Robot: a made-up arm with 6 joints. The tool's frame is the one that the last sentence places.
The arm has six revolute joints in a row. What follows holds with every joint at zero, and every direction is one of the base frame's. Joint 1 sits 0.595 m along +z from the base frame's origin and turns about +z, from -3.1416 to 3.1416 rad. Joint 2 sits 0.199 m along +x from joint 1 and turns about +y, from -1.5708 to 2.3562 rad. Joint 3 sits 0.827 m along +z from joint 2 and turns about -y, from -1.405 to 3.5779 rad. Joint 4 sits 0.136 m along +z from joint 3 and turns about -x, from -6.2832 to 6.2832 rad. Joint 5 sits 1.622 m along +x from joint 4 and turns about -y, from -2.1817 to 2.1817 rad. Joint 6 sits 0.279 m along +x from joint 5 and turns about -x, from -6.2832 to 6.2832 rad. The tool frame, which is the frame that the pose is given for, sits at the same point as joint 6; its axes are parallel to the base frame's.
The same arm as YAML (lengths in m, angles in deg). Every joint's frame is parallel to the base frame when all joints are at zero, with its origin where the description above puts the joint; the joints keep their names.
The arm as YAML. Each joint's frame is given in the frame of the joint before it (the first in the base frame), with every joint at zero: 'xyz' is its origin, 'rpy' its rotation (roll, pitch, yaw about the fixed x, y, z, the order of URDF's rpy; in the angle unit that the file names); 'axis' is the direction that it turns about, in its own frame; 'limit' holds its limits. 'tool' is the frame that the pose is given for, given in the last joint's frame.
units:
  length: m
  angle: deg
joints:
  - name: joint 1
    type: revolute
    origin:
      xyz: [0.0, 0.0, 0.595]
      rpy: [0.0, 0.0, 0.0]
    axis: [0.0, 0.0, 1.0]
    limit:
      lower: -180.0
      upper: 180.0
  - name: joint 2
    type: revolute
    origin:
      xyz: [0.199, 0.0, 0.0]
      rpy: [0.0, 0.0, 0.0]
    axis: [0.0, 1.0, 0.0]
    limit:
      lower: -90.0
      upper: 135.0
  - name: joint 3
    type: revolute
    origin:
      xyz: [0.0, 0.0, 0.827]
      rpy: [0.0, 0.0, 0.0]
    axis: [0.0, -1.0, 0.0]
    limit:
      lower: -80.5
      upper: 205.0
  - name: joint 4
    type: revolute
    origin:
      xyz: [0.0, 0.0, 0.136]
      rpy: [0.0, 0.0, 0.0]
    axis: [-1.0, 0.0, 0.0]
    limit:
      lower: -360.0
      upper: 360.0
  - name: joint 5
    type: revolute
    origin:
      xyz: [1.622, 0.0, 0.0]
      rpy: [0.0, 0.0, 0.0]
    axis: [0.0, -1.0, 0.0]
    limit:
      lower: -125.0
      upper: 125.0
  - name: joint 6
    type: revolute
    origin:
      xyz: [0.279, 0.0, 0.0]
      rpy: [0.0, 0.0, 0.0]
    axis: [-1.0, 0.0, 0.0]
    limit:
      lower: -360.0
      upper: 360.0
tool:
  origin:
    xyz: [0.0, 0.0, 0.0]
    rpy: [0.0, 0.0, 0.0]

